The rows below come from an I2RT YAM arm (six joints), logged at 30 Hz.
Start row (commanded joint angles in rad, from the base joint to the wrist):
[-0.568 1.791 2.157 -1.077 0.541 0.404]
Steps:
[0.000 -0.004 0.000 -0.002 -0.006 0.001]
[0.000 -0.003 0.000 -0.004 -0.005 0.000]
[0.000 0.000 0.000 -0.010 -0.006 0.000]
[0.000 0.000 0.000 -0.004 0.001 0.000]
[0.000 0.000 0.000 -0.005 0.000 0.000]
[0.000 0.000 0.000 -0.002 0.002 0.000]
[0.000 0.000 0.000 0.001 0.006 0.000]
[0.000 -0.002 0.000 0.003 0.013 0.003]
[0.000 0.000 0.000 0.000 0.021 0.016]
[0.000 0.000 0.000 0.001 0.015 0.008]
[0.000 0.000 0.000 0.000 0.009 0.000]
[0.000 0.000 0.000 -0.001 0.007 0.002]
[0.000 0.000 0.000 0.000 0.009 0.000]
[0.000 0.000 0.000 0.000 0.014 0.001]
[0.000 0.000 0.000 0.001 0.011 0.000]
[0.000 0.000 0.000 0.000 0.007 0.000]
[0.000 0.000 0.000 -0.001 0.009 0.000]
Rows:
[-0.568 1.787 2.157 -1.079 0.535 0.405]
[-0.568 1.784 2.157 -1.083 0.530 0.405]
[-0.568 1.784 2.157 -1.093 0.524 0.405]
[-0.568 1.784 2.157 -1.097 0.525 0.405]
[-0.568 1.784 2.157 -1.102 0.525 0.405]
[-0.568 1.784 2.157 -1.104 0.527 0.405]
[-0.568 1.784 2.157 -1.103 0.533 0.405]
[-0.568 1.782 2.157 -1.100 0.546 0.408]
[-0.568 1.782 2.157 -1.100 0.567 0.424]
[-0.568 1.782 2.157 -1.099 0.582 0.432]
[-0.568 1.782 2.157 -1.099 0.591 0.432]
[-0.568 1.782 2.157 -1.100 0.598 0.434]
[-0.568 1.782 2.157 -1.100 0.607 0.434]
[-0.568 1.782 2.157 -1.100 0.621 0.435]
[-0.568 1.782 2.157 -1.099 0.632 0.435]
[-0.568 1.782 2.157 -1.099 0.639 0.435]
[-0.568 1.782 2.157 -1.100 0.648 0.435]

